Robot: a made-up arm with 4 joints.
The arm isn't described. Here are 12 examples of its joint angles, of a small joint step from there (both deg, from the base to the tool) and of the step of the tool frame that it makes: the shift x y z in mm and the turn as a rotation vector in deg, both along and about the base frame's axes.
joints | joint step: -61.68 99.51 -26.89 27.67 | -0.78 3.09 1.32 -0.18
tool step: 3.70 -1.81 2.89 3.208 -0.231 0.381
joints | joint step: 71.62 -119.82 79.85 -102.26 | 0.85 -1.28 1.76 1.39
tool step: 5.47 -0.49 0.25 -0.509 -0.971 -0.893
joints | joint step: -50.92 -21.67 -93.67 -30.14 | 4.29 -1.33 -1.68 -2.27
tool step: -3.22 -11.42 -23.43 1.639 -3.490 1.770
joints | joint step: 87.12 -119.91 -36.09 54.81 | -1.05 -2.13 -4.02 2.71
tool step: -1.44 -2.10 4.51 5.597 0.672 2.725
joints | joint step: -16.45 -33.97 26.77 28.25 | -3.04 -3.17 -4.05 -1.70
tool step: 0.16 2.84 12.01 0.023 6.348 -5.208
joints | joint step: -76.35 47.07 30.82 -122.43 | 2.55 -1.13 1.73 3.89
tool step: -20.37 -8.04 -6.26 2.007 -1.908 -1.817
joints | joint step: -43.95 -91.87 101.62 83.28 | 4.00 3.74 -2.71 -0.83
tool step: 3.08 5.64 -12.98 3.919 -4.521 2.652
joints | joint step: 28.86 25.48 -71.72 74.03 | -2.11 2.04 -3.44 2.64
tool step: -18.70 0.44 12.34 -2.188 5.465 -2.039
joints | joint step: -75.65 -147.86 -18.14 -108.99 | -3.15 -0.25 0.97 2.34
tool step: 11.92 7.88 7.09 -2.070 3.296 0.041
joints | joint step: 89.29 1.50 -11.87 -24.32 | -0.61 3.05 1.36 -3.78
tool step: -10.69 -4.11 -2.14 -2.438 -4.777 -1.589
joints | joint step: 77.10 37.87 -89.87 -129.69 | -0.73 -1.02 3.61 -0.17
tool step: -11.75 -1.01 7.10 2.587 -0.633 2.024
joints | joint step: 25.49 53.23 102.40 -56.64 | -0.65 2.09 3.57 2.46
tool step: 6.43 -3.18 0.20 0.602 -1.158 4.642
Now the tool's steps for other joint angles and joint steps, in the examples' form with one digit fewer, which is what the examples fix.
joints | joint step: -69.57 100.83 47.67 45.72 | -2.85 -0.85 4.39 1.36
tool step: 16.3 10.5 14.9 1.65 2.26 -4.90
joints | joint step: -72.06 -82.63 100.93 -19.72 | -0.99 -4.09 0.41 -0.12
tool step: 4.6 -5.6 -5.3 -3.91 1.91 -1.88
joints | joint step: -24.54 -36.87 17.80 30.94 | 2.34 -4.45 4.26 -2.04
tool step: 7.3 -10.8 -6.3 -6.17 -3.79 -1.73
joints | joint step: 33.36 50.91 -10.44 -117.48 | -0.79 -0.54 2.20 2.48
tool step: -1.5 -2.2 7.7 2.50 2.22 -0.20
